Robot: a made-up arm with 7 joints.
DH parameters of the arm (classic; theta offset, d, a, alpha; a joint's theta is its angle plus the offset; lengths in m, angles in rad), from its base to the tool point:
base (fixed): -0.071 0 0 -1.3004
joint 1: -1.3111 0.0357 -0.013 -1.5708
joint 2: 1.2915 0 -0.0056 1.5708
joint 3: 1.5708 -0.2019 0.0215 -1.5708
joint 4: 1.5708 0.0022 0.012 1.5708
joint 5: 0 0.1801 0 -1.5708
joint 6: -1.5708 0 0.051 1.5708
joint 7: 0 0 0 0
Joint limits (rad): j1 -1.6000..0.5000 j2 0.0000..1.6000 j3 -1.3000..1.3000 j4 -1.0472..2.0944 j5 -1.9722..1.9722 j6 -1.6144..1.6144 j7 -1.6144..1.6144
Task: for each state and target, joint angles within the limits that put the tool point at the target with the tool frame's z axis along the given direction. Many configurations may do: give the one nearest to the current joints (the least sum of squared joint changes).
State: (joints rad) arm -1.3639 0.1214 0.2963 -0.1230 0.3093 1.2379 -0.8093
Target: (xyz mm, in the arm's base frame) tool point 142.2 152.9 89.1 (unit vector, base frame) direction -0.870 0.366 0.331
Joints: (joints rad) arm -1.6000 0.0008 1.1572 -1.0149 -0.0464 1.1283 -0.8093
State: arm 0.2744 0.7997 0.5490 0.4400 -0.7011 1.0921 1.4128
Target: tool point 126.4 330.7 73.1 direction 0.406 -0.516 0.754
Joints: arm 0.2808 1.1838 1.1954 -0.1355 -0.3616 0.6828 1.4128
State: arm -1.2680 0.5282 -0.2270 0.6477 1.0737 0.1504 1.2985
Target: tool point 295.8 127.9 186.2 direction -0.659 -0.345 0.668
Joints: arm -1.5735 0.3507 0.5317 0.0310 0.4569 0.3990 1.2985
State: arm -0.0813 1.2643 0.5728 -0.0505 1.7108 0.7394 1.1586
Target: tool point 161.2 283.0 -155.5 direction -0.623 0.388 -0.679
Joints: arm 0.3787 1.5956 -0.1770 0.0394 1.9722 0.1015 1.1586
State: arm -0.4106 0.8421 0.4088 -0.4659 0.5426 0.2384 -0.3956
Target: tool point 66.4 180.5 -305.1 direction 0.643 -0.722 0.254
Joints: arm 0.3857 0.4407 0.0386 0.0498 0.4986 0.2402 -0.3956
